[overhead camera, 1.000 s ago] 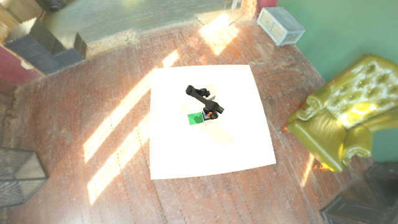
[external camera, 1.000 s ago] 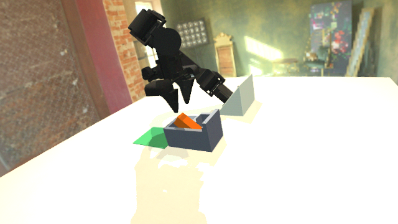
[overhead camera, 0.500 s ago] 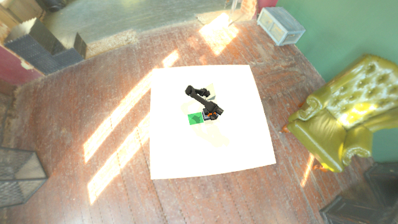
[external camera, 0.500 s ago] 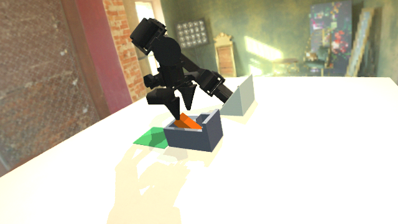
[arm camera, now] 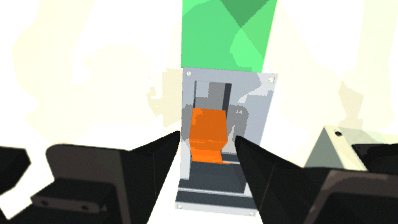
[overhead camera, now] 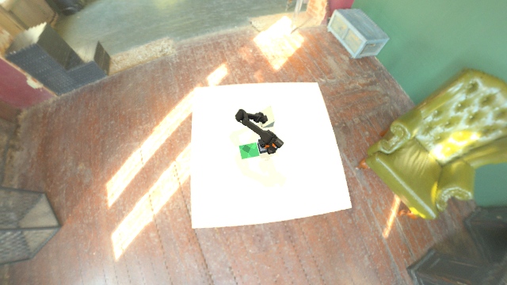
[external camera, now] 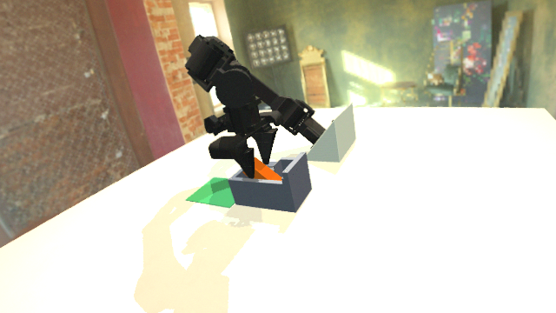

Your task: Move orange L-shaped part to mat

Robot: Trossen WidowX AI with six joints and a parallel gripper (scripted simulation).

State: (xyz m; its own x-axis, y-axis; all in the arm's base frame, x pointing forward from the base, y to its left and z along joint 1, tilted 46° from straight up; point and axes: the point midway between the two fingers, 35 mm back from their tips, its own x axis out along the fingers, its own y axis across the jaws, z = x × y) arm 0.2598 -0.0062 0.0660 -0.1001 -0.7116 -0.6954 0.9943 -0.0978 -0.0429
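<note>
My gripper tip is now 1 cm past the orange L-shaped part, 3 cm to the right of it and 3 cm above it. From my gripper tip the other things lie so: green mat 2 cm behind, 15 cm to the right, 9 cm below.
</note>
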